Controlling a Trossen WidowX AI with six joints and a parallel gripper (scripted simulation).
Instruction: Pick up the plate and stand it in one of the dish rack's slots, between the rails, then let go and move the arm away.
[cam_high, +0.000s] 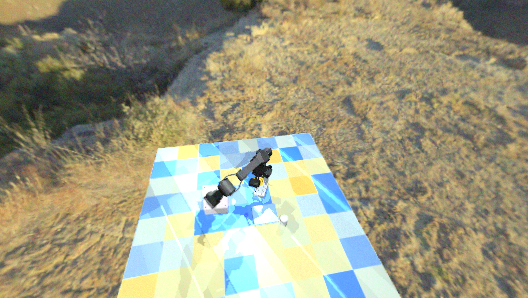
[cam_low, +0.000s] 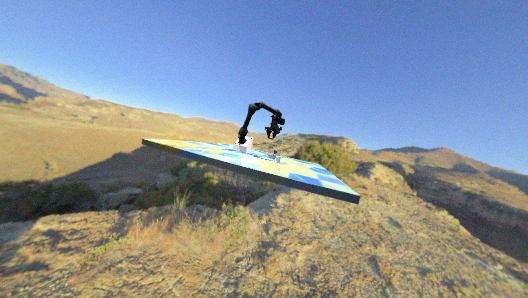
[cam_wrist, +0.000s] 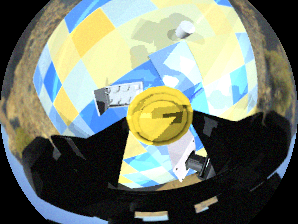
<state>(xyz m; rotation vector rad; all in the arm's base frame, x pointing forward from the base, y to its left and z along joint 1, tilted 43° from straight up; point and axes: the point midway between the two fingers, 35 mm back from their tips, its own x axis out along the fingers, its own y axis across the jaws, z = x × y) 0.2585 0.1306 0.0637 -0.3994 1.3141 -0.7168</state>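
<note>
Right now the dish rack is 20 mm ahead of my gripper tip, 90 mm to the left of it and 160 mm below it. From my gripper tip the other things lie so: plate: 10 mm above; then white cylinder: 160 mm ahead, 160 mm to the right, 160 mm below.
</note>
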